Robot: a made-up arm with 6 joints.
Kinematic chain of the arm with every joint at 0, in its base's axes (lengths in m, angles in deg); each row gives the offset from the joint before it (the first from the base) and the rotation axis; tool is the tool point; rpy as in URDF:
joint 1: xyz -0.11 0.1 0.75 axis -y
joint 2: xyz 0 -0.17 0.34 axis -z
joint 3: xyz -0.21 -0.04 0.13 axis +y
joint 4: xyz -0.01 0 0.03 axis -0.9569 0.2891 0.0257
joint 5: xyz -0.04 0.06 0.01 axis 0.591 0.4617 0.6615
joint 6: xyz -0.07 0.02 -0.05 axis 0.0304 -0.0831 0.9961
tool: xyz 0 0.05 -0.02 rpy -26.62 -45.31 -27.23
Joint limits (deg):
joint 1: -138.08..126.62
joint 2: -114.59..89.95
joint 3: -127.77..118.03
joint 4: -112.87..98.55
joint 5: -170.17..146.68
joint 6: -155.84..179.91
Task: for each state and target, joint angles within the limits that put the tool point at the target. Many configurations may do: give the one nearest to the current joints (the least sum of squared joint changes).
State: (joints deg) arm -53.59 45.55 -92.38 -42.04 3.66 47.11
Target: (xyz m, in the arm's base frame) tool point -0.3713 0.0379 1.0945
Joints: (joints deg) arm -4.90 6.14 -75.74 -51.30 15.97 45.84
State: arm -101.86 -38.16 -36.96 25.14 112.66 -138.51
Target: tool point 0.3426 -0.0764 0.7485
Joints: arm -127.74 1.18 -61.12 19.68 104.08 -135.80
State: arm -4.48 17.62 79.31 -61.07 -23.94 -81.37
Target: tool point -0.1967 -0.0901 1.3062
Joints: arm -12.30 -23.96 68.38 -56.21 -18.37 -90.14
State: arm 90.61 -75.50 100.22 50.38 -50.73 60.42
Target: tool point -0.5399 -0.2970 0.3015
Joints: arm 117.11 -46.37 98.30 29.69 -54.25 53.38
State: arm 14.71 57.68 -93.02 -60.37 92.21 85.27
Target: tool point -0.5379 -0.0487 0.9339
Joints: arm 24.63 16.00 -52.77 -38.26 97.51 73.35
